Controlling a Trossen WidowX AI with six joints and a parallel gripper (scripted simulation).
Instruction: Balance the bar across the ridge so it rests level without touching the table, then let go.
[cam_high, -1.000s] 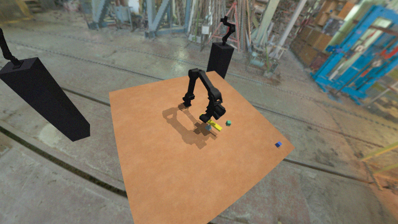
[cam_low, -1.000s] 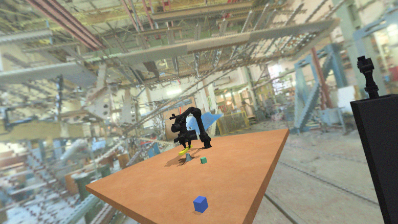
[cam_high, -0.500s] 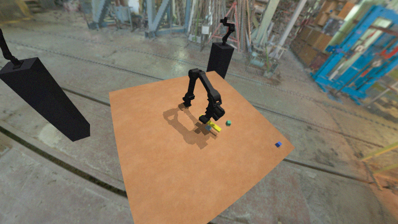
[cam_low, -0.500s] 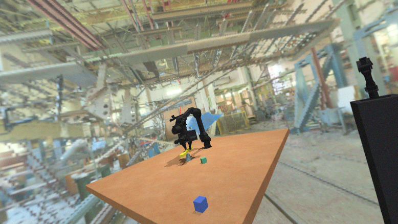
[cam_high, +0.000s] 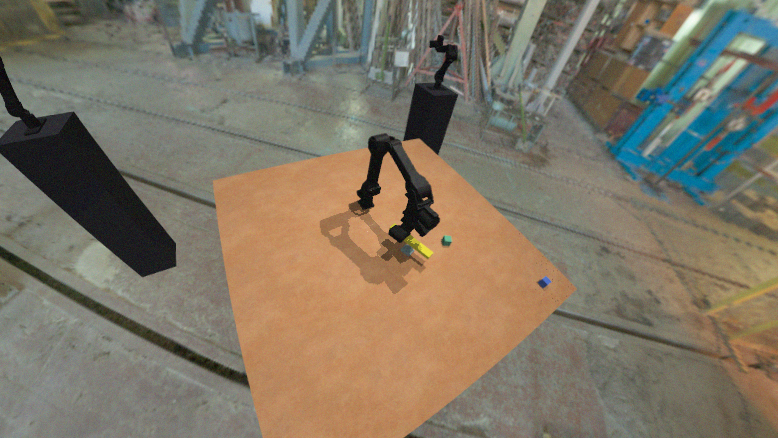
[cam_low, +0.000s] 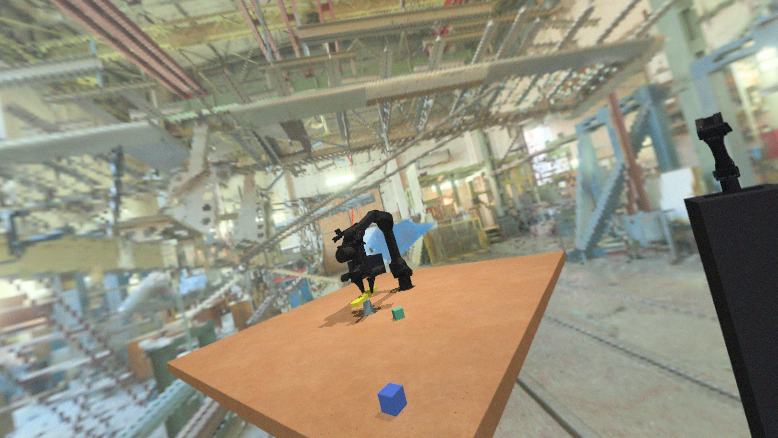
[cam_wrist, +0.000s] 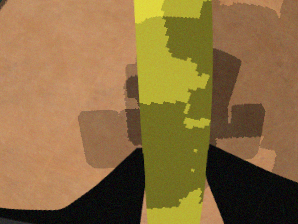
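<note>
My gripper tip is now 3 cm short of the yellow bar and 1 cm to the right of it. The rest, counted from my gripper tip: blue cube 47 cm to the left, 45 cm ahead, 5 cm below; green cube 20 cm to the left, 7 cm ahead, 5 cm below.
</note>
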